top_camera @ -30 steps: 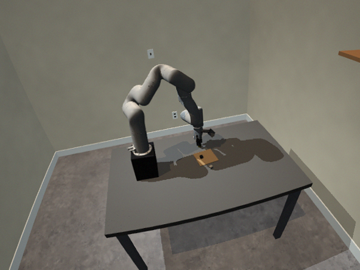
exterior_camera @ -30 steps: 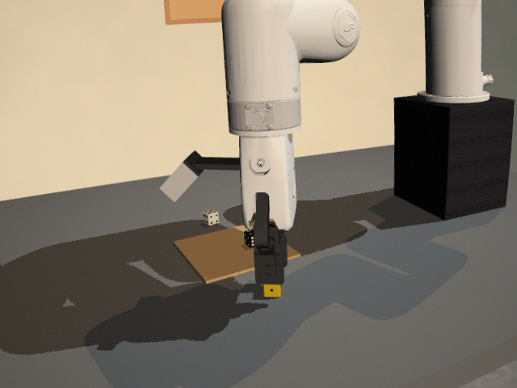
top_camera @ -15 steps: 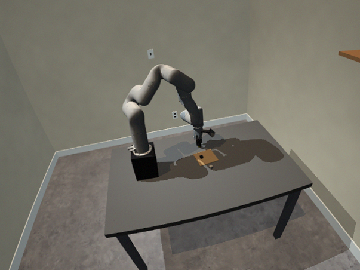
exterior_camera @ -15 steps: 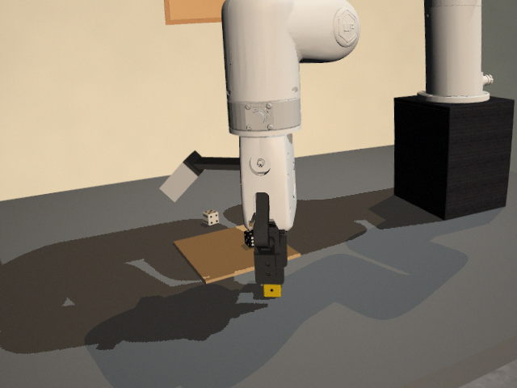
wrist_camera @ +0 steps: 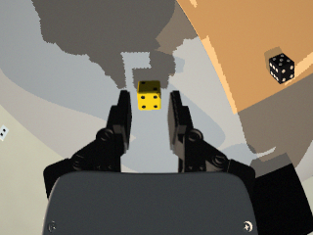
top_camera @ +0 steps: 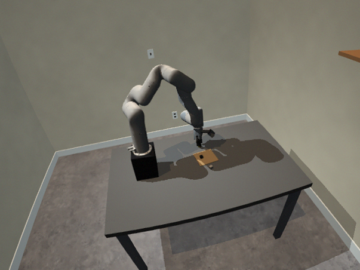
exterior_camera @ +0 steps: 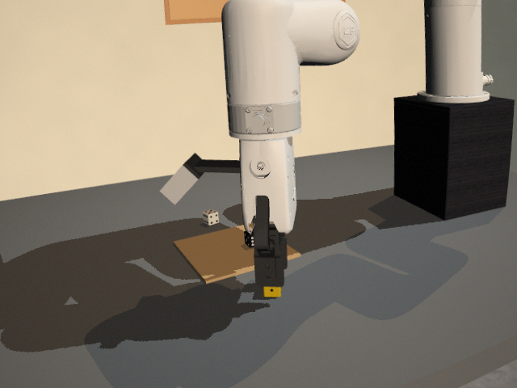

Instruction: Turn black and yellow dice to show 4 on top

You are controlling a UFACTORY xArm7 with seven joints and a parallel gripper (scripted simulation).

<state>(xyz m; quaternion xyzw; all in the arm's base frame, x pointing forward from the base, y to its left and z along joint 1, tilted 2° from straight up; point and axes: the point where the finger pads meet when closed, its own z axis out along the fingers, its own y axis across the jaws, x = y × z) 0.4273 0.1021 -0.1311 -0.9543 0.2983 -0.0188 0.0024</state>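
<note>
Right now the yellow die is 3 cm below my hand. From my hand the other things lie so: tan mat 13 cm to the right, 4 cm below, 1 cm behind; black die 13 cm to the right, 4 cm behind, 3 cm below; white die 25 cm to the right, 3 cm below, 2 cm behind.
</note>
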